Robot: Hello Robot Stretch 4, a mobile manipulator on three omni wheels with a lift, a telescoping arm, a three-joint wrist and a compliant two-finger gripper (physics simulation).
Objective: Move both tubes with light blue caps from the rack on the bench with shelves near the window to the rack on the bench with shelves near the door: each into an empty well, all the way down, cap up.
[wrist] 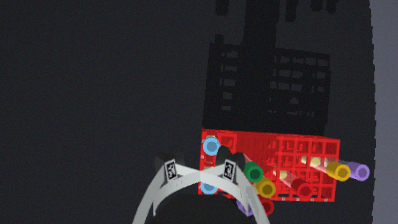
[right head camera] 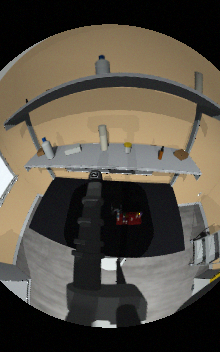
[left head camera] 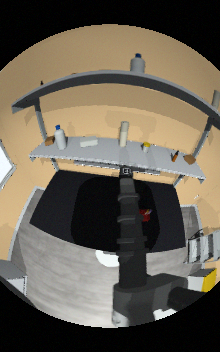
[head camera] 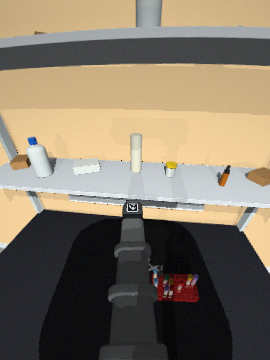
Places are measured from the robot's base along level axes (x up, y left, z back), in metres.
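Where they show: gripper, fingertip midpoint: (wrist: 199,158) (right head camera: 116,212) (head camera: 152,275).
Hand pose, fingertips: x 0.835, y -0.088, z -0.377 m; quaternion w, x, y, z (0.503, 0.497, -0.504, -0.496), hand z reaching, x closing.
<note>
Things, the pixels of their top centre, and the offset from my fingertips. Level surfaces: height alone.
- red rack at its top centre: (wrist: 271,168) (head camera: 174,284) (right head camera: 128,217) (left head camera: 138,213) dx -0.043, dy -0.099, dz +0.026 m
- green cap at its top centre: (wrist: 253,172) dx +0.020, dy -0.058, dz +0.012 m
- shelf at its surface level: dx +0.357 m
- white bottle at its top centre: (head camera: 31,137) (left head camera: 56,124) (right head camera: 42,137) dx +0.535, dy +0.511, dz -0.298 m
- cylinder at its top centre: (head camera: 136,134) (right head camera: 101,125) (left head camera: 124,121) dx +0.535, dy +0.069, dz -0.329 m
- yellow-lidded jar at its top centre: (head camera: 171,163) dx +0.417, dy -0.090, dz -0.281 m
The red rack (head camera: 189,295) (left head camera: 145,218) (right head camera: 131,221) (wrist: 252,141) stands on the dark bench top. In the wrist view, two upright light blue caps are in its left column: one light blue cap (wrist: 211,146) is at the far corner, and the other light blue cap (wrist: 208,188) is nearer, partly covered by the gripper's pale band. My gripper (wrist: 199,158) (head camera: 155,268) is open, with no tube between its fingertips. It hangs above the rack's left edge. The right fingertip is beside the far cap, and the left fingertip is outside the rack. The other rack does not show.
Tubes with green, yellow, red and purple caps stand in the rack, several leaning; the green cap (wrist: 253,172) is close right of the right finger. Behind, a shelf (head camera: 115,186) holds a white bottle (head camera: 39,160), a cylinder (head camera: 136,153) and a yellow-lidded jar (head camera: 171,170).
</note>
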